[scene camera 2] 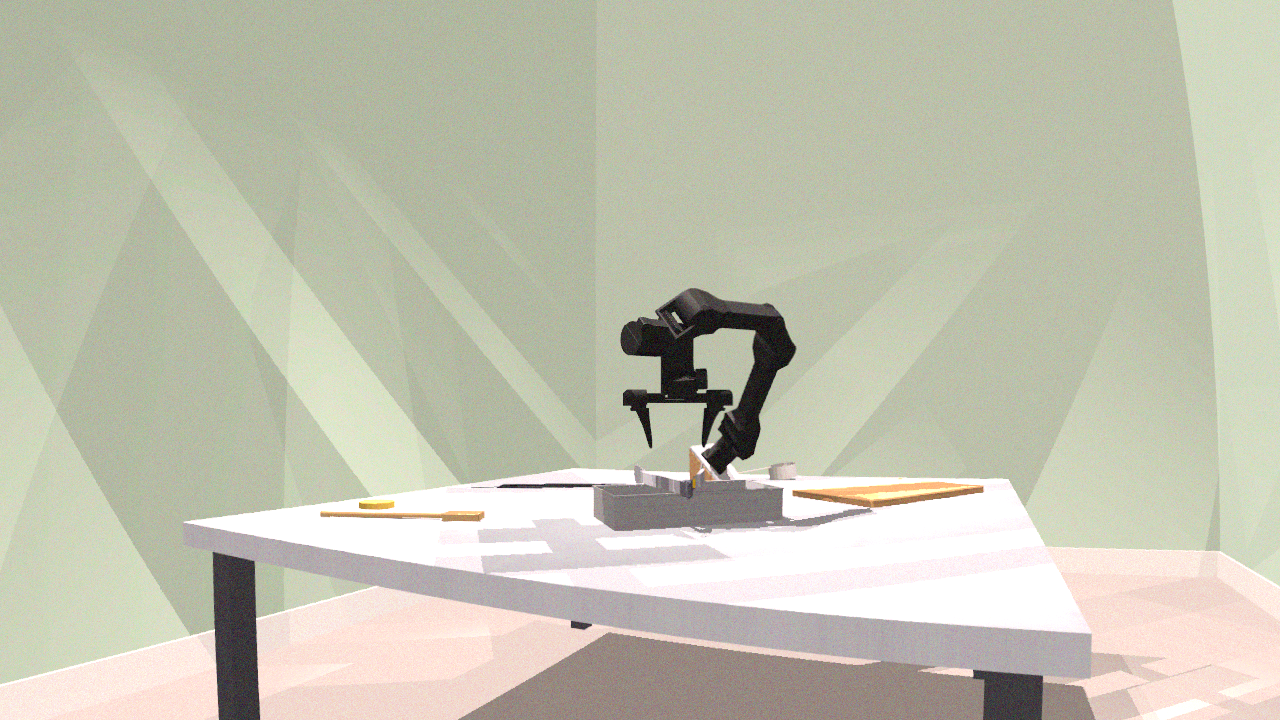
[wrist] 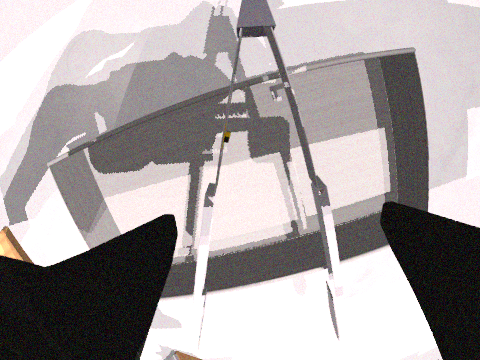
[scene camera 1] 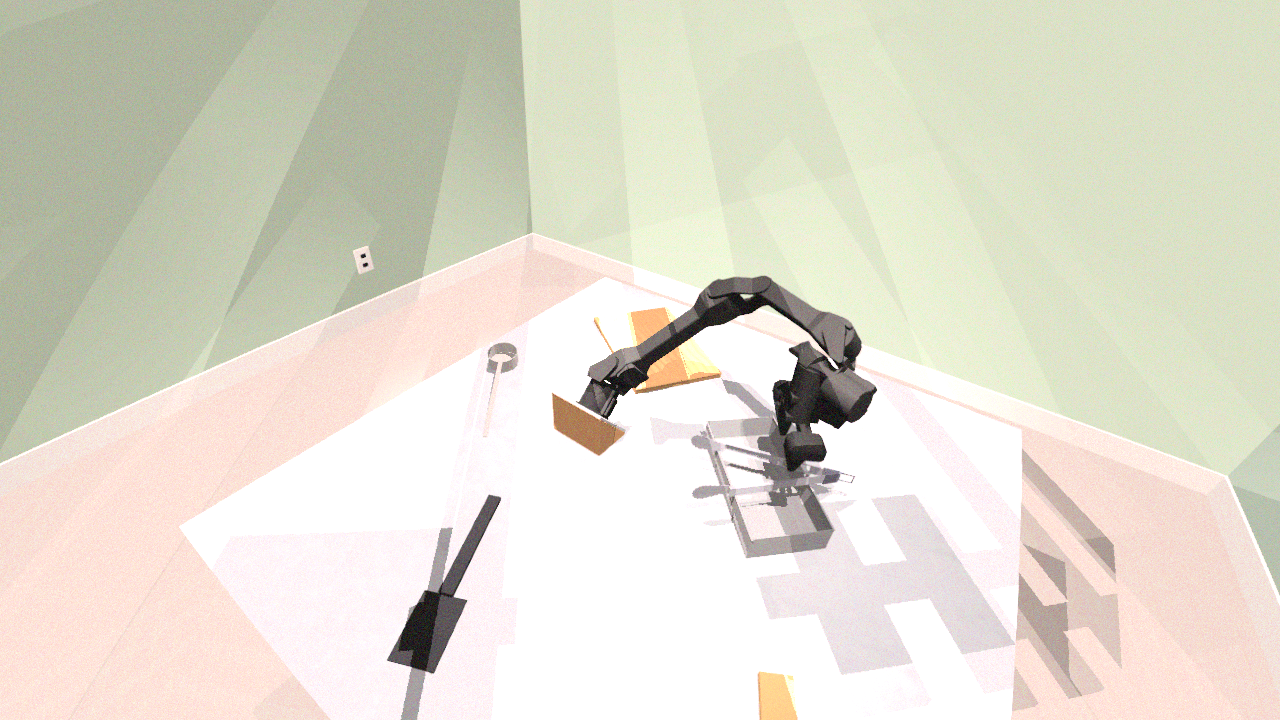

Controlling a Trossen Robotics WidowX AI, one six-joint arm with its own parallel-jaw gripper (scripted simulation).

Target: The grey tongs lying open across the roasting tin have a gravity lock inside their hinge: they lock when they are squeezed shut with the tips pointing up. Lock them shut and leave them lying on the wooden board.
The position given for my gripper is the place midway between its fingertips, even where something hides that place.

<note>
My gripper (scene camera 2: 677, 448) is open, holding nothing. Also in view: a wooden spoon (scene camera 2: 468, 515), a dark spatula (scene camera 1: 424, 638) and a small strainer (scene camera 1: 503, 356).
My gripper is seen too in the wrist view (wrist: 283, 220) and in scene camera 1 (scene camera 1: 786, 452). The wrist view misses the wooden spoon: it is out of frame. The wrist view does not show the dark spatula: it is out of frame.
</note>
